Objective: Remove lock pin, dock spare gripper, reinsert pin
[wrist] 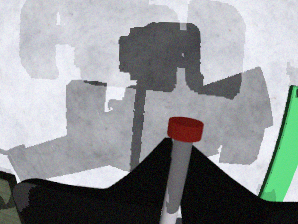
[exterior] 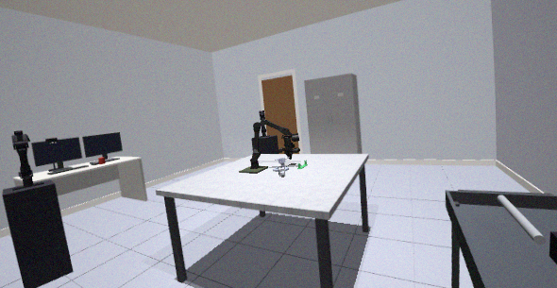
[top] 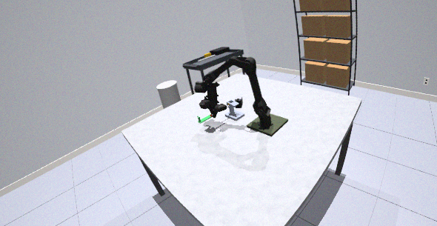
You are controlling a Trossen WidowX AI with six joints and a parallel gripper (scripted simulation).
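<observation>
My gripper tip is now 120 mm short of the green holder, 10 mm to the left of it and 30 mm above it. Round my gripper tip: mount (10 mm ahead, 150 mm to the right); spare gripper (110 mm ahead, 270 mm to the right, 30 mm below).
</observation>
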